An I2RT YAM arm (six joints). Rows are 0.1 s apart.
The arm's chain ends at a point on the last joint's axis. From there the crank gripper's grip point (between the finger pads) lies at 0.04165 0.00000 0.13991 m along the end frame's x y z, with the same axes.
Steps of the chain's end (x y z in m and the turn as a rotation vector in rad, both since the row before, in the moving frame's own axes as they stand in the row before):
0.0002, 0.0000, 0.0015, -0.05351, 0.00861, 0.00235
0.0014, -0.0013, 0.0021, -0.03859, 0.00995, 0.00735
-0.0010, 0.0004, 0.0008, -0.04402, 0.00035, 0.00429
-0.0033, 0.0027, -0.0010, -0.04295, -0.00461, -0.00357
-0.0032, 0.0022, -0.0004, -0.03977, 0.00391, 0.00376
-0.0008, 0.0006, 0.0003, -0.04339, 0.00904, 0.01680
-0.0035, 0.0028, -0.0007, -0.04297, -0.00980, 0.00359
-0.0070, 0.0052, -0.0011, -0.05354, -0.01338, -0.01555
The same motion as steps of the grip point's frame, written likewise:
0.0014, 0.0076, 0.0009, -0.05351, 0.00861, 0.00235
0.0028, 0.0044, 0.0016, -0.03859, 0.00995, 0.00735
-0.0010, 0.0067, 0.0006, -0.04402, 0.00035, 0.00429
-0.0039, 0.0086, -0.0009, -0.04295, -0.00461, -0.00357
-0.0027, 0.0079, -0.0007, -0.03977, 0.00391, 0.00376
0.0004, 0.0074, -0.0002, -0.04339, 0.00904, 0.01680
-0.0049, 0.0090, -0.0004, -0.04297, -0.00980, 0.00359
-0.0088, 0.0121, -0.0007, -0.05354, -0.01338, -0.01555

